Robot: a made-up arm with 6 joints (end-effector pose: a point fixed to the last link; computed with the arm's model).
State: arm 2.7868 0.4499 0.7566 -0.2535 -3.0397 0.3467
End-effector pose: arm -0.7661 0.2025 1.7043 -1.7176 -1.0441 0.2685
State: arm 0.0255 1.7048 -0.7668 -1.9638 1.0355 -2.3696
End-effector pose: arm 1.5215 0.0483 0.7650 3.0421 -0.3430 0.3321
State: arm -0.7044 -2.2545 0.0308 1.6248 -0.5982 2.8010
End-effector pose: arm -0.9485 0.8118 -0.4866 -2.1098 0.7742 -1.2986
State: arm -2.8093 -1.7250 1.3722 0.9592 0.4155 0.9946
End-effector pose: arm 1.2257 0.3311 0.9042 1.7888 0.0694 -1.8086
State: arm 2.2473 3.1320 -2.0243 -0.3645 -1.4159 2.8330
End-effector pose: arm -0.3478 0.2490 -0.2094 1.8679 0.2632 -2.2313
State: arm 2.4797 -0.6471 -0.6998 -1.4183 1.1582 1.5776
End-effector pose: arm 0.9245 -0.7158 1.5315 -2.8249 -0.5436 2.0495
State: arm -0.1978 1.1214 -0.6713 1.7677 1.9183 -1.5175
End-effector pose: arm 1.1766 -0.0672 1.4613 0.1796 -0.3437 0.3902
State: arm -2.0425 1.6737 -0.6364 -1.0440 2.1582 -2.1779
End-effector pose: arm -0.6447 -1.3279 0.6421 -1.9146 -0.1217 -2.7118
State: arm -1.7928 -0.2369 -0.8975 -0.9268 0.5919 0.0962
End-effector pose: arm 0.2367 0.7337 1.8660 2.8058 0.2697 3.0752
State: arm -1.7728 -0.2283 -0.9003 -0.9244 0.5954 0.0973
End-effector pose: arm 0.2195 0.7275 1.8715 2.7980 0.2692 3.0973
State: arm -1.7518 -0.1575 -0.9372 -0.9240 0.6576 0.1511
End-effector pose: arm 0.1829 0.6452 1.9065 2.7492 0.2692 -3.0968
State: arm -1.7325 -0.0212 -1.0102 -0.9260 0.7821 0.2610
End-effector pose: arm 0.1319 0.4762 1.9549 2.6693 0.2916 -2.9353
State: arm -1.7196 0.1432 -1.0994 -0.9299 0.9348 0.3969
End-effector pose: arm 0.0820 0.2648 1.9806 2.6035 0.3546 -2.7428
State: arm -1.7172 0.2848 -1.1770 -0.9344 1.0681 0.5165
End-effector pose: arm 0.0452 0.0816 1.9739 2.5825 0.4338 -2.5788
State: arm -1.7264 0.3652 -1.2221 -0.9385 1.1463 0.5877
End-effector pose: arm 0.0250 -0.0209 1.9579 2.5912 0.4860 -2.4891
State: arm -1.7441 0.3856 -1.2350 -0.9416 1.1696 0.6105
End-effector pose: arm 0.0188 -0.0463 1.9518 2.6011 0.5000 -2.4747
